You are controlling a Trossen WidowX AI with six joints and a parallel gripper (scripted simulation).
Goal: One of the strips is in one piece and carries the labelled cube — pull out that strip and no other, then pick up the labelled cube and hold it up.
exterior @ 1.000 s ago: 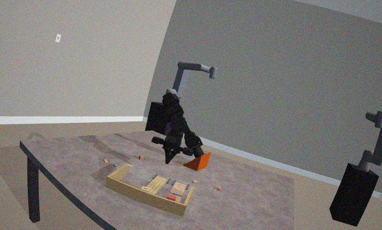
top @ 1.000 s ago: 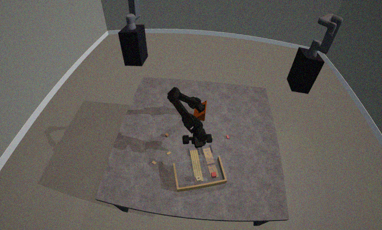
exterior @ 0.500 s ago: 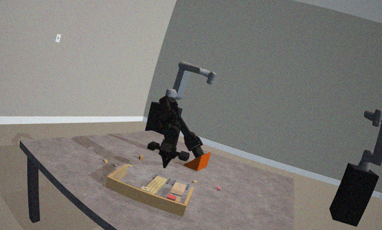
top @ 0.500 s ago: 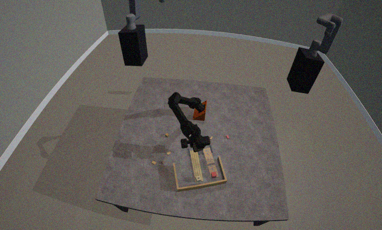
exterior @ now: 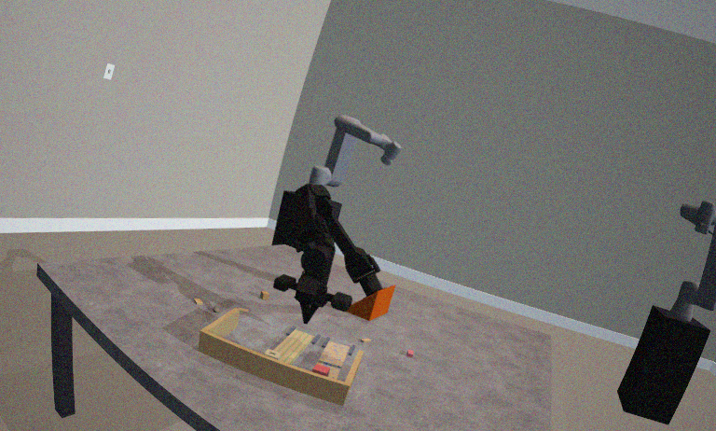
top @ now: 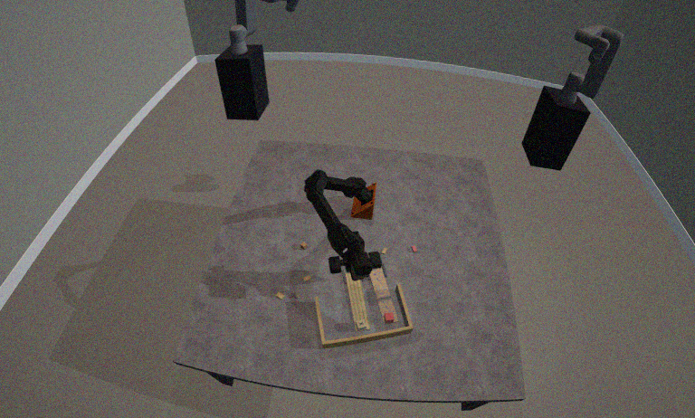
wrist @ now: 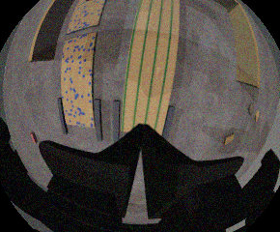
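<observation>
The blue-speckled strip lies 1 cm ahead of my gripper tip, 10 cm to the left of it and 4 cm below it.
</observation>
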